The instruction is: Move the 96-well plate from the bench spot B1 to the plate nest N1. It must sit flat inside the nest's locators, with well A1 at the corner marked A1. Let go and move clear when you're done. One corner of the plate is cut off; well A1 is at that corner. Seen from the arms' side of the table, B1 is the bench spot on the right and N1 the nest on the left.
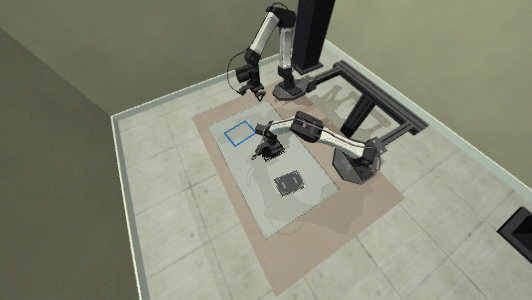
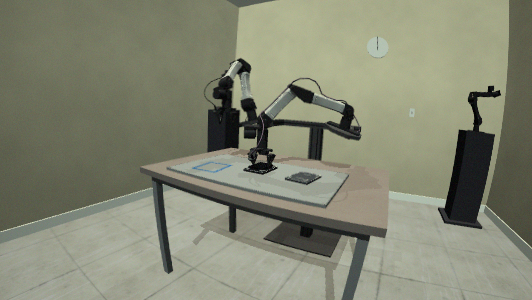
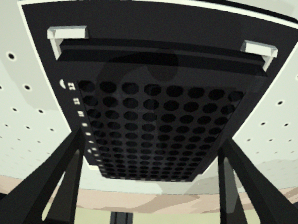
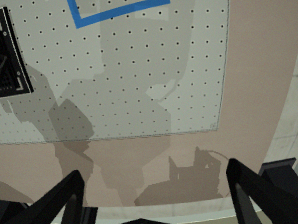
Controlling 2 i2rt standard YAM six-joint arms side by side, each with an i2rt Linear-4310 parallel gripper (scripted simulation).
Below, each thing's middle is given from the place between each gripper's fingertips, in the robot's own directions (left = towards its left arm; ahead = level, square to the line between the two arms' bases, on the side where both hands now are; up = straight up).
Labels:
I see the black 96-well plate (image 3: 152, 110) right at my left hand.
My right gripper is now 29 cm to the right of the black 96-well plate, 22 cm above it and 5 cm short of it.

